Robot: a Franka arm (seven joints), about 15 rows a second.
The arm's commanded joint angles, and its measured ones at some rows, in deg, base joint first. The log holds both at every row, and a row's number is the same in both.
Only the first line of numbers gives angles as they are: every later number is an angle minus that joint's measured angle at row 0.
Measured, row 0:
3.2, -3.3, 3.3, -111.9, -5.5, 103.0, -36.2
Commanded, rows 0 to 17:
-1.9, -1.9, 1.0, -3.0, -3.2, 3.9, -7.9
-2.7, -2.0, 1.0, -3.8, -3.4, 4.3, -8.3
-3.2, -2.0, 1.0, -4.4, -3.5, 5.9, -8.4
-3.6, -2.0, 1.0, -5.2, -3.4, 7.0, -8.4
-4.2, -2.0, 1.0, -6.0, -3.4, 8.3, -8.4
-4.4, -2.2, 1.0, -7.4, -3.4, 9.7, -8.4
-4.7, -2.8, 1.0, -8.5, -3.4, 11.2, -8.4
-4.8, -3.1, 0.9, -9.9, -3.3, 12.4, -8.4
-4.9, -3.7, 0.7, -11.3, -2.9, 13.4, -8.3
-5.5, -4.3, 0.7, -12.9, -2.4, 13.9, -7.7
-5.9, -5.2, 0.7, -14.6, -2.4, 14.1, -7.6
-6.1, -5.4, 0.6, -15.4, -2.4, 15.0, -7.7
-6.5, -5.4, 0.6, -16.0, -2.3, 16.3, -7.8
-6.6, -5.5, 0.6, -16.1, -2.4, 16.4, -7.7
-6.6, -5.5, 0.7, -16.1, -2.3, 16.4, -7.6
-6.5, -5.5, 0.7, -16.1, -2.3, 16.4, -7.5
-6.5, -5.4, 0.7, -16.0, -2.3, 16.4, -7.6
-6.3, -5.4, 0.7, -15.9, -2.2, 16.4, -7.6
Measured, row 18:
-5.7, -3.8, 0.0, -14.3, -2.4, 15.2, -7.1
